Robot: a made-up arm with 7 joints. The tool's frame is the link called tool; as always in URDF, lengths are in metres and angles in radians. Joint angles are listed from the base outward.
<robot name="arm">
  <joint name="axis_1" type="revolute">
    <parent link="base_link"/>
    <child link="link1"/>
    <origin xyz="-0.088 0.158 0.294" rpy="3.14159 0 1.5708"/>
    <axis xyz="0 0 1"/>
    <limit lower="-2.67" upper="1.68"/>
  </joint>
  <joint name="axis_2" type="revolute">
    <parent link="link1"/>
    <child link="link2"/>
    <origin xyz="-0.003 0.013 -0.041" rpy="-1.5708 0 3.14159"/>
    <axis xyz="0 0 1"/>
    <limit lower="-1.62" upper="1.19"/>
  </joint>
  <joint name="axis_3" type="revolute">
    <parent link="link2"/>
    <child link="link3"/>
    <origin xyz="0.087 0.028 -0.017" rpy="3.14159 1.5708 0"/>
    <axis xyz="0 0 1"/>
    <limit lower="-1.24" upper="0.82"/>
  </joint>
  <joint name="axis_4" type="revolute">
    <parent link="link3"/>
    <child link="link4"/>
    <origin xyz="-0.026 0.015 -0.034" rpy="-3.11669 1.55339 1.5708"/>
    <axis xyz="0 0 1"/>
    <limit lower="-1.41" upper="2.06"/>
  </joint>
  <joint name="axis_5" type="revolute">
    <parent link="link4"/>
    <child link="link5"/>
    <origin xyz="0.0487 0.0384 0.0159" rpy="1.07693 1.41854 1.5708"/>
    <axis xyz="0 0 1"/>
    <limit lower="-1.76" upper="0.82"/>
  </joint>
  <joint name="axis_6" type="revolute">
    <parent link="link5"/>
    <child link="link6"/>
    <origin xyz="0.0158 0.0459 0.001" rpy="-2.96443 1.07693 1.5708"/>
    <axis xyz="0 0 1"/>
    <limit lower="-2" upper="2.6"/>
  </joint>
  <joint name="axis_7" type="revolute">
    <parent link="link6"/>
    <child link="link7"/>
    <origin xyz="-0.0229 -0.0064 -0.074" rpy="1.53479 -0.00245 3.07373"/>
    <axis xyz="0 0 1"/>
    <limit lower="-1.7" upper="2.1"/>
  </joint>
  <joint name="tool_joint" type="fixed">
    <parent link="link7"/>
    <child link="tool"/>
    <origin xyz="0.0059 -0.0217 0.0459" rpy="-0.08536 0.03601 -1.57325"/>
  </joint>
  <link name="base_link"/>
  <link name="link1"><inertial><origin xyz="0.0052 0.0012 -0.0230"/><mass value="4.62"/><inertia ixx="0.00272" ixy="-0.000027" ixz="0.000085" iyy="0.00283" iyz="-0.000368" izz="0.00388"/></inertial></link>
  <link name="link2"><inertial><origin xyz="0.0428 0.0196 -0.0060"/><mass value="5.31"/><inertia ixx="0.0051" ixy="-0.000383" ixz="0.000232" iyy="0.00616" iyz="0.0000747" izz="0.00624"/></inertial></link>
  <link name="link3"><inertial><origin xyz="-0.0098 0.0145 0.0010"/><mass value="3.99"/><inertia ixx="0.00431" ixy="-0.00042" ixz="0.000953" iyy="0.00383" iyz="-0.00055" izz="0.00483"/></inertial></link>
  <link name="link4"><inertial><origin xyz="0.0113 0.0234 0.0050"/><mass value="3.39"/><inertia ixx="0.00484" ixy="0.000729" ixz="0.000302" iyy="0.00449" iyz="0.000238" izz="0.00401"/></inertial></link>
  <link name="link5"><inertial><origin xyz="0.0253 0.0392 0.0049"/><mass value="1.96"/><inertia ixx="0.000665" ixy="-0.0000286" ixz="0" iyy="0.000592" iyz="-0.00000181" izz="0.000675"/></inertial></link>
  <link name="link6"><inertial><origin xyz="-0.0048 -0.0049 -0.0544"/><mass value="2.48"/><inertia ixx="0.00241" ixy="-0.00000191" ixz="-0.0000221" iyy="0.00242" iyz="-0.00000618" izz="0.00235"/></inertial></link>
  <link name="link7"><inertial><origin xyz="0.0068 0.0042 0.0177"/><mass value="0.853"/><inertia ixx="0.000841" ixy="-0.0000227" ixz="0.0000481" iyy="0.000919" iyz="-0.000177" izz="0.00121"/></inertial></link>
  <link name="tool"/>
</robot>
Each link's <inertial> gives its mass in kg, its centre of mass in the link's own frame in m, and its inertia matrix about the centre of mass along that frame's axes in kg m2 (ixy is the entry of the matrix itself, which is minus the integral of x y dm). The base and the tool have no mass. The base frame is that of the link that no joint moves.
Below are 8 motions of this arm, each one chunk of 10 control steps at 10 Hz.
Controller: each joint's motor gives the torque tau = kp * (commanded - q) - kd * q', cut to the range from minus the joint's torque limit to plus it. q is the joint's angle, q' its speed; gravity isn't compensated. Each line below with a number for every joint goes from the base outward.
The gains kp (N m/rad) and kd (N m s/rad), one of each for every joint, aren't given. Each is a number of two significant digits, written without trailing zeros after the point. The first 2 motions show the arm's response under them.
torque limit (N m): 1.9 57 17 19 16 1.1 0.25
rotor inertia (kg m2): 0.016 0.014 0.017 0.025 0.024 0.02 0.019
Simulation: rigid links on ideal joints. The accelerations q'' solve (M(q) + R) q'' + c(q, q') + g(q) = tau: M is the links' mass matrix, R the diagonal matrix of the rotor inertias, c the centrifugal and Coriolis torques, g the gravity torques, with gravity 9.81 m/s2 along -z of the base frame. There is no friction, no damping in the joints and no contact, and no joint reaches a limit. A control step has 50 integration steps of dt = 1/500 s. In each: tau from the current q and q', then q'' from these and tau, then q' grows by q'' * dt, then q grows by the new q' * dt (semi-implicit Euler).
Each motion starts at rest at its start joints. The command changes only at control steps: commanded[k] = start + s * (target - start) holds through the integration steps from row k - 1 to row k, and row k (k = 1, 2, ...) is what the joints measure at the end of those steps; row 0 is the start. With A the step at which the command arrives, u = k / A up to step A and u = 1 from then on. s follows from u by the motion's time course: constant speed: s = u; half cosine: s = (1 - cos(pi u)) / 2; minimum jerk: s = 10 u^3 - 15 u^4 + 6 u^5; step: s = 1 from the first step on.
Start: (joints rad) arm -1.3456 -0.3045 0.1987 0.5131 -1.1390 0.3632 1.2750
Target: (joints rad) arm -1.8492 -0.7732 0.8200 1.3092 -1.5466 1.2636 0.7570
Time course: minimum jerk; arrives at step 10
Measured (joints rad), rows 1 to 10:
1: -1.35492 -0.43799 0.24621 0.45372 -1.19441 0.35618 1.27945
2: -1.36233 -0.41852 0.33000 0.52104 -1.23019 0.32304 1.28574
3: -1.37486 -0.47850 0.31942 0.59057 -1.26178 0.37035 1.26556
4: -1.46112 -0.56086 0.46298 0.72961 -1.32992 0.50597 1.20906
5: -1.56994 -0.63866 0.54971 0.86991 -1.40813 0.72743 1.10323
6: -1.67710 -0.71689 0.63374 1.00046 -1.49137 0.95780 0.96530
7: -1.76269 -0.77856 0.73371 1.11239 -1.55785 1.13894 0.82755
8: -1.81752 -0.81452 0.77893 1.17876 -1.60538 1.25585 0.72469
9: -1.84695 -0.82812 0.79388 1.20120 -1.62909 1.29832 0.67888
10: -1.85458 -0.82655 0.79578 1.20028 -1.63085 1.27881 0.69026
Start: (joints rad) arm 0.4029 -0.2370 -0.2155 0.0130 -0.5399 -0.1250 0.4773
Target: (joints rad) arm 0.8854 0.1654 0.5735 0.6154 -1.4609 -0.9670 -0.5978
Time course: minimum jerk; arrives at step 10
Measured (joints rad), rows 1 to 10:
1: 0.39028 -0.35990 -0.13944 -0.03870 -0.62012 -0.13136 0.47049
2: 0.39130 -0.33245 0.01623 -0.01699 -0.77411 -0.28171 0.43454
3: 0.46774 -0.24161 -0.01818 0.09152 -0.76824 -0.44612 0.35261
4: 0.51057 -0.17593 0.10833 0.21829 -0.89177 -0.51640 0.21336
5: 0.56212 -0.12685 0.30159 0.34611 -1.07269 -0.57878 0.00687
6: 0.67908 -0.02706 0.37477 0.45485 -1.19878 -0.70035 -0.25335
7: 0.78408 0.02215 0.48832 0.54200 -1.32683 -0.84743 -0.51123
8: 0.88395 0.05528 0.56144 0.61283 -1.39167 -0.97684 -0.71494
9: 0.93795 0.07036 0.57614 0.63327 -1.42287 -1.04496 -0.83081
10: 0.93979 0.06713 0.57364 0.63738 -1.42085 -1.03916 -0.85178
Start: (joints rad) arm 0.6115 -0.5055 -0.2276 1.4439 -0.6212 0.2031 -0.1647
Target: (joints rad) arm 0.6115 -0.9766 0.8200 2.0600 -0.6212 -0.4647 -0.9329
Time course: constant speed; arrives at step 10
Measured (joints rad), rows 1 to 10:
1: 0.61727 -0.63597 -0.04260 1.46491 -0.75366 0.14643 -0.17858
2: 0.61251 -0.65838 0.03395 1.51730 -0.74872 -0.05361 -0.23302
3: 0.61052 -0.70450 0.11534 1.58907 -0.71955 -0.22512 -0.32897
4: 0.60782 -0.75012 0.21975 1.64662 -0.73661 -0.29614 -0.44827
5: 0.60805 -0.79489 0.29901 1.68975 -0.73638 -0.30708 -0.56537
6: 0.60994 -0.84023 0.39598 1.75102 -0.73864 -0.32005 -0.65864
7: 0.60979 -0.88655 0.49076 1.81719 -0.73231 -0.37429 -0.72566
8: 0.60962 -0.93296 0.58658 1.87689 -0.73102 -0.45842 -0.77594
9: 0.61000 -0.98026 0.68364 1.93800 -0.73054 -0.54441 -0.82232
10: 0.61055 -1.02841 0.78460 2.00643 -0.72528 -0.61184 -0.87643

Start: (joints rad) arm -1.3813 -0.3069 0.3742 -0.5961 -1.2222 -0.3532 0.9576
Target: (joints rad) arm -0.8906 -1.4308 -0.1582 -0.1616 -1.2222 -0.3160 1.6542
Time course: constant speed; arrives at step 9
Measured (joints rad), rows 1 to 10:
1: -1.33839 -0.60335 0.27017 -0.55946 -1.23860 -0.33153 0.97904
2: -1.27137 -0.76157 0.14530 -0.46030 -1.19657 -0.34859 1.03042
3: -1.27073 -0.74644 0.16548 -0.45745 -1.21162 -0.36772 1.11482
4: -1.17391 -0.94596 0.11437 -0.44308 -1.24960 -0.32855 1.22605
5: -1.10841 -1.05121 0.05381 -0.39405 -1.24831 -0.33731 1.33749
6: -1.06063 -1.12797 -0.00774 -0.34003 -1.23100 -0.34617 1.43483
7: -1.01204 -1.27571 -0.05528 -0.31491 -1.24956 -0.33033 1.51185
8: -0.97812 -1.37260 -0.09897 -0.27551 -1.26421 -0.33048 1.57297
9: -0.91439 -1.48449 -0.17343 -0.22569 -1.25492 -0.32681 1.62863
10: -0.92278 -1.43769 -0.15595 -0.22117 -1.24496 -0.33496 1.67163

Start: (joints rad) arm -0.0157 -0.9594 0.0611 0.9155 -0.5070 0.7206 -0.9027
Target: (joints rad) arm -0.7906 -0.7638 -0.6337 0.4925 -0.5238 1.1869 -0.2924
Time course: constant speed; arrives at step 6
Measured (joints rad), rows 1 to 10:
1: -0.10007 -0.97781 -0.03625 0.70011 -0.61494 0.74230 -0.88197
2: -0.21511 -0.93958 -0.11924 0.52876 -0.68165 0.70888 -0.80356
3: -0.32760 -0.91065 -0.23858 0.55627 -0.63418 0.69509 -0.67359
4: -0.47870 -0.87938 -0.37857 0.50530 -0.60481 0.82773 -0.51784
5: -0.61455 -0.85775 -0.46196 0.40437 -0.63833 1.02024 -0.36276
6: -0.74591 -0.83285 -0.56071 0.32802 -0.65681 1.15079 -0.23361
7: -0.79739 -0.84044 -0.54326 0.37826 -0.62741 1.17149 -0.15804
8: -0.82666 -0.83915 -0.52934 0.38379 -0.64317 1.13492 -0.15386
9: -0.82458 -0.84197 -0.53498 0.35387 -0.64760 1.08643 -0.20766
10: -0.79898 -0.83985 -0.53874 0.35680 -0.64420 1.04722 -0.27909

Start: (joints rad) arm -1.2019 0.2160 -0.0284 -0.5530 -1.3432 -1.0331 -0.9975
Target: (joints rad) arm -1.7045 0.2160 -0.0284 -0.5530 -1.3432 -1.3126 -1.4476
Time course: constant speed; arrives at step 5
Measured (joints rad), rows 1 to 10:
1: -1.22925 0.06552 -0.06592 -0.57870 -1.36483 -1.06056 -1.02107
2: -1.29127 0.05789 -0.09759 -0.59743 -1.36367 -1.22868 -1.11309
3: -1.40104 0.14444 -0.03985 -0.56695 -1.35767 -1.38834 -1.25101
4: -1.52747 0.08860 -0.07641 -0.56905 -1.35180 -1.39255 -1.38846
5: -1.66988 0.08035 -0.08908 -0.56705 -1.34813 -1.38740 -1.50961
6: -1.77567 0.11791 -0.07759 -0.54417 -1.33295 -1.39298 -1.58167
7: -1.84445 0.09527 -0.08261 -0.55134 -1.33845 -1.37865 -1.58577
8: -1.86466 0.09060 -0.08698 -0.55502 -1.34102 -1.38291 -1.53566
9: -1.83646 0.10639 -0.07997 -0.54971 -1.33739 -1.39610 -1.46899
10: -1.77111 0.09763 -0.07787 -0.55823 -1.34256 -1.39479 -1.42168

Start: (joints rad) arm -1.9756 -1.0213 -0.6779 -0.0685 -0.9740 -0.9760 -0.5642
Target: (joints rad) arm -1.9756 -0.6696 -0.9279 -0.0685 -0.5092 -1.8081 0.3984
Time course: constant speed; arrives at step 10
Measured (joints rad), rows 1 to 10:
1: -1.97368 -1.05204 -0.67375 -0.20103 -0.98820 -0.98676 -0.55306
2: -1.98100 -1.02342 -0.61873 -0.23823 -1.01858 -1.08682 -0.49403
3: -1.98888 -0.97597 -0.70633 -0.19032 -0.91611 -1.21459 -0.37081
4: -1.98121 -0.93038 -0.75468 -0.16169 -0.83299 -1.30517 -0.23090
5: -1.96633 -0.91246 -0.74339 -0.19911 -0.82328 -1.35570 -0.10115
6: -1.96577 -0.88900 -0.74119 -0.22490 -0.80891 -1.40427 0.01197
7: -1.97437 -0.84884 -0.78123 -0.20625 -0.74669 -1.47448 0.10636
8: -1.97809 -0.81056 -0.81807 -0.19125 -0.68256 -1.56461 0.18403
9: -1.97546 -0.78343 -0.82841 -0.20431 -0.64894 -1.65786 0.25770
10: -1.97406 -0.75583 -0.83917 -0.21881 -0.61863 -1.73533 0.34182

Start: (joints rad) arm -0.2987 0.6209 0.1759 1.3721 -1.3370 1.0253 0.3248
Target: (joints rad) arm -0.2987 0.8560 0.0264 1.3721 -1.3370 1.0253 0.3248
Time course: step
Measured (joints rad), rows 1 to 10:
1: -0.25575 0.88648 0.03912 1.45714 -1.28192 1.04103 0.32015
2: -0.31214 0.77927 0.03454 1.43639 -1.26967 1.09188 0.29123
3: -0.31276 0.81904 0.06477 1.46308 -1.26893 1.10649 0.26892
4: -0.29612 0.80425 0.05373 1.44557 -1.27288 1.10556 0.25443
5: -0.29652 0.80989 0.05524 1.44536 -1.27887 1.08170 0.25487
6: -0.29797 0.80766 0.05514 1.45062 -1.27105 1.06609 0.26526
7: -0.29909 0.80841 0.05559 1.45021 -1.27237 1.06945 0.27955
8: -0.29883 0.80838 0.05430 1.44730 -1.27483 1.08142 0.29004
9: -0.29889 0.80828 0.05508 1.44901 -1.27366 1.08803 0.29289
10: -0.29865 0.80825 0.05543 1.44980 -1.27273 1.08703 0.28881

